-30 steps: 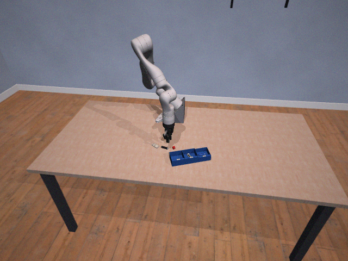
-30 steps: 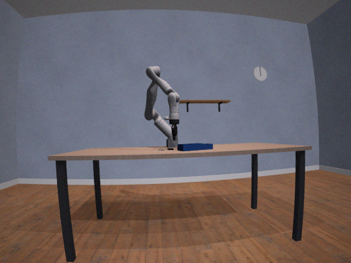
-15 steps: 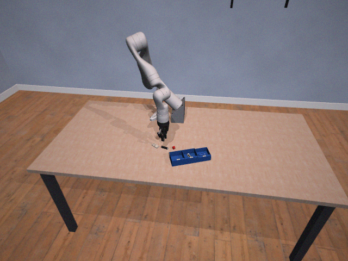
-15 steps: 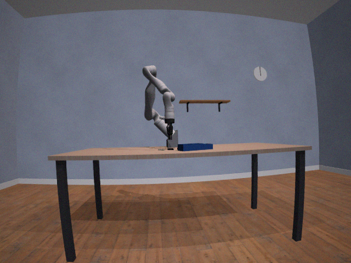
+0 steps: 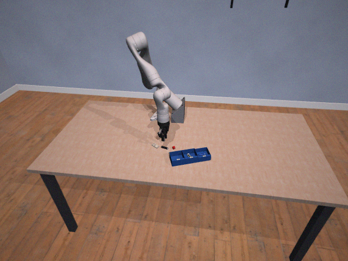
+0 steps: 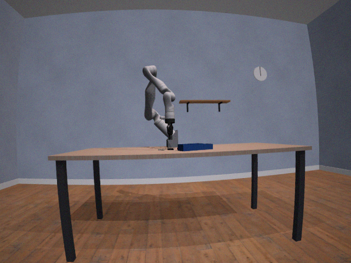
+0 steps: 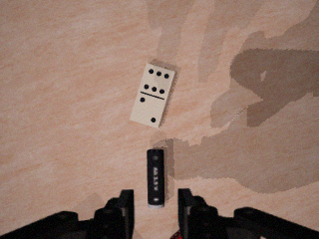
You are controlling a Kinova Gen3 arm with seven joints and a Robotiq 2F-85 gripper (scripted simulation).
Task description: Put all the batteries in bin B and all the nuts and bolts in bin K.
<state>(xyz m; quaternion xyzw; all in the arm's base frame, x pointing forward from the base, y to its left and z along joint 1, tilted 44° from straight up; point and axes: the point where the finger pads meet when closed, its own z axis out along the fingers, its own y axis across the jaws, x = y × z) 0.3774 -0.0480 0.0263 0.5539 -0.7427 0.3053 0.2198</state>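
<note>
My hand is 9 cm above the black battery. From my hand the other things lie so: red die: 9 cm below, 6 cm to the left; then white domino: 9 cm below, 7 cm to the right, 2 cm behind; then grey nut: 16 cm to the left, 8 cm below, 6 cm ahead.
</note>
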